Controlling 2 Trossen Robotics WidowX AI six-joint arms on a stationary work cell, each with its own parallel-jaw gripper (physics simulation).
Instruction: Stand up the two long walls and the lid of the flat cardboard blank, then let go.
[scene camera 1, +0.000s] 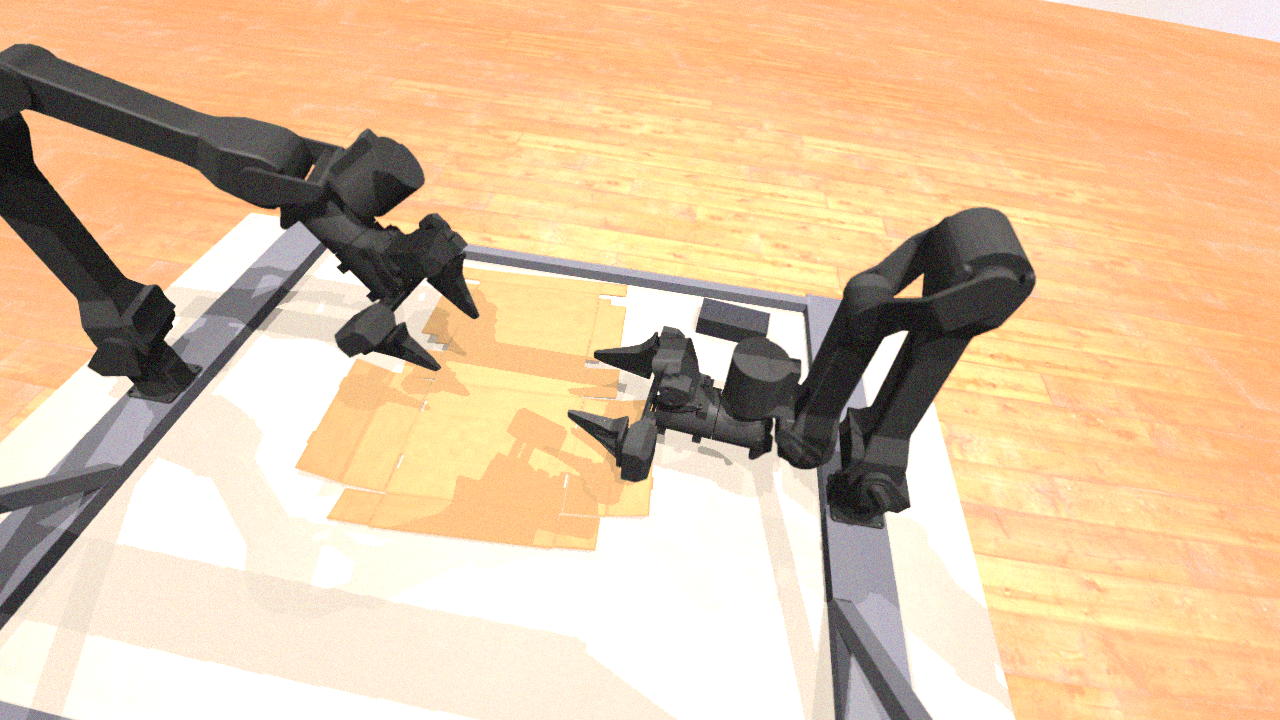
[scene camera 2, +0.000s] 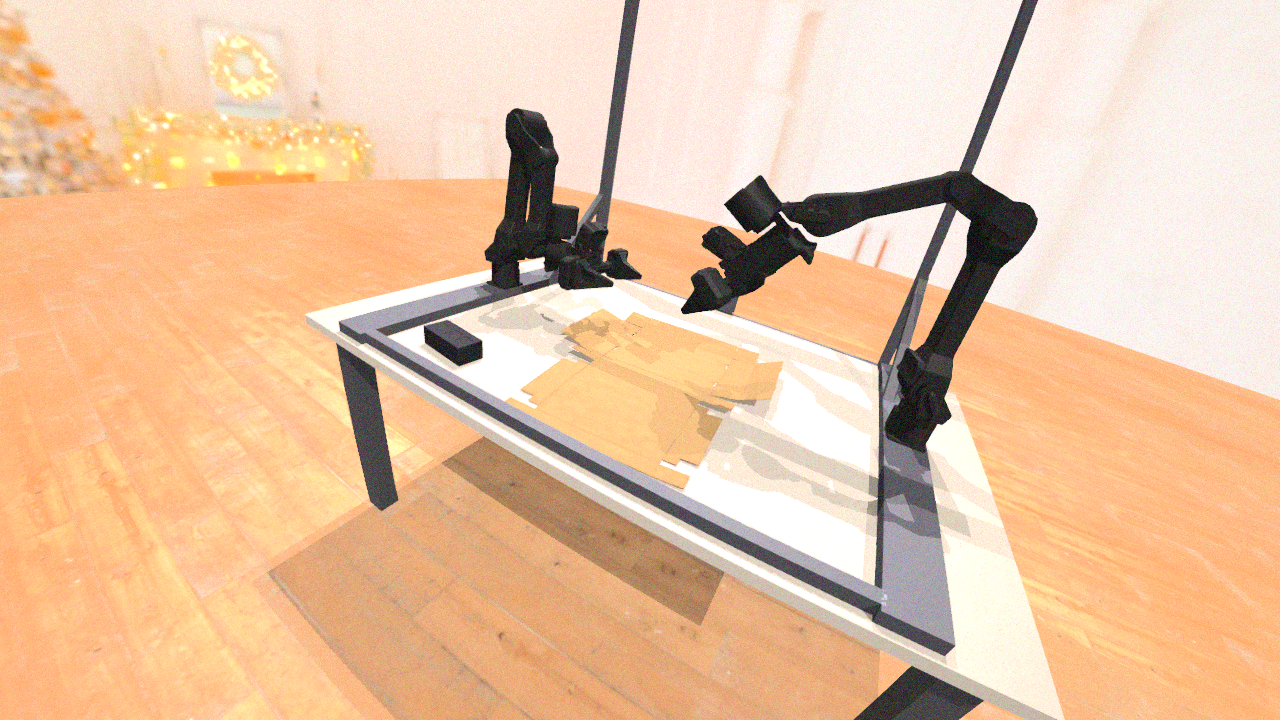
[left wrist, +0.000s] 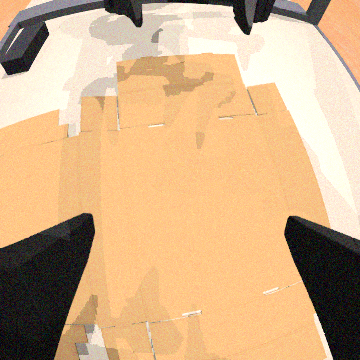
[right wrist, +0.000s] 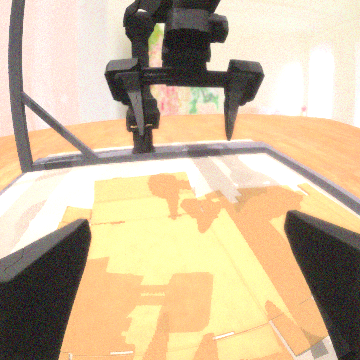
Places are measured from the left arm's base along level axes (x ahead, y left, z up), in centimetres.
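Pixels of known places: left gripper, fingertip midpoint: (scene camera 1: 458, 342) (scene camera 2: 695, 306) (left wrist: 193, 226) (right wrist: 185, 138); right gripper, fingertip midpoint: (scene camera 1: 581, 382) (scene camera 2: 627, 280) (left wrist: 194, 23) (right wrist: 189, 225); left arm's base at its link origin: (scene camera 1: 166, 381) (scene camera 2: 904, 437) (right wrist: 143, 150); right arm's base at its link origin: (scene camera 1: 854, 501) (scene camera 2: 504, 284).
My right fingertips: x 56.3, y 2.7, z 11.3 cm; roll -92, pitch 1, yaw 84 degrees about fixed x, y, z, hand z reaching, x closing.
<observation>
For each thing: its middle in the pictures, then the offset to it from my right fingertips. "spot": a spot on its surface instead. Level surfaces: height alone.
- tan cardboard blank at a spot on its surface: (left wrist: 200, 200) spot: dx -11.0, dy -0.6, dz -13.0 cm
- lid at a spot on its surface: (scene camera 1: 528, 362) spot: dx -10.4, dy +11.5, dz -12.0 cm
- dark block at the middle of its body: (scene camera 1: 732, 322) (scene camera 2: 452, 341) (left wrist: 25, 46) dx +18.9, dy +26.2, dz -11.4 cm
- white table at its surface level: dz -13.2 cm
The tan cardboard blank (scene camera 1: 429, 456) (scene camera 2: 680, 353) (left wrist: 200, 200) (right wrist: 165, 245) lies unfolded on the table. Its lid panel (scene camera 1: 537, 313) (scene camera 2: 608, 420) lies flat at the back in scene camera 1. The long wall strips, one beside the lid (scene camera 1: 528, 362) and one along the near edge (scene camera 1: 483, 523), lie flat too. My left gripper (scene camera 1: 458, 342) (left wrist: 193, 226) (right wrist: 185, 138) is open and empty, above the blank's left part in scene camera 1. My right gripper (scene camera 1: 583, 384) (scene camera 2: 625, 281) (left wrist: 194, 23) (right wrist: 189, 225) is open and empty, low over the blank's right end there.
A dark block (scene camera 1: 733, 320) (scene camera 2: 452, 342) (left wrist: 25, 47) lies on the white table (scene camera 1: 447, 662) (scene camera 2: 805, 501), behind my right gripper in scene camera 1. A grey frame (scene camera 1: 644, 282) (scene camera 2: 626, 497) runs around the work area and carries both arm bases.
</observation>
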